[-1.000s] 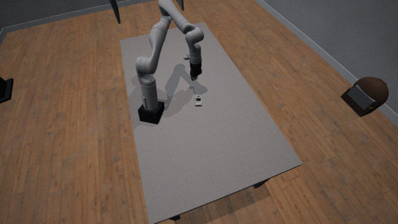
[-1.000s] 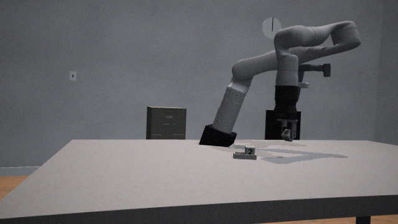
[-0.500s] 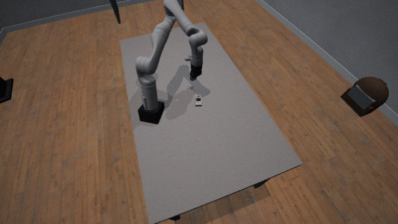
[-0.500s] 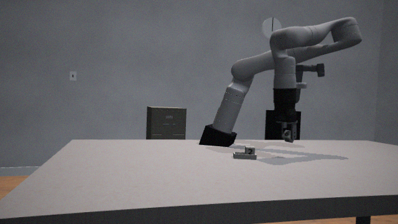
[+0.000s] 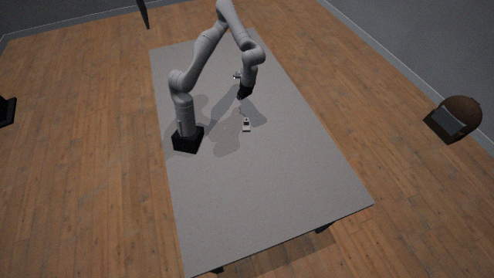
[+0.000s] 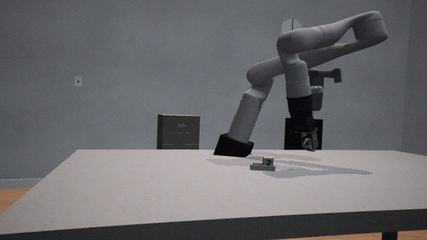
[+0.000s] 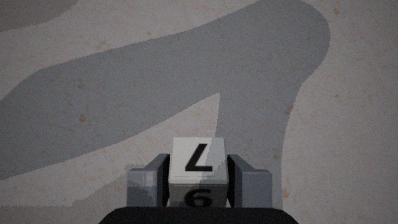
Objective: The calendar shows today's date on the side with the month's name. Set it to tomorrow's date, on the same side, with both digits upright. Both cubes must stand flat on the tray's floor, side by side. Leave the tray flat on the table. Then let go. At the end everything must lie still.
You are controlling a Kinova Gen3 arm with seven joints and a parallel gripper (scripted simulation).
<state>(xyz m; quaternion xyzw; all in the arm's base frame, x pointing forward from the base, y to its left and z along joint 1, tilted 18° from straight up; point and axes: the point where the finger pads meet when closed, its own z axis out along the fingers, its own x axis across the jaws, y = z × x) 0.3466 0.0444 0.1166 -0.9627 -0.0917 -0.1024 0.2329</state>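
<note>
Now: the digit cube 10 mm below my hand. The rest, counted from my hand: calendar tray 50 mm behind, 150 mm to the right, 90 mm below.
</note>
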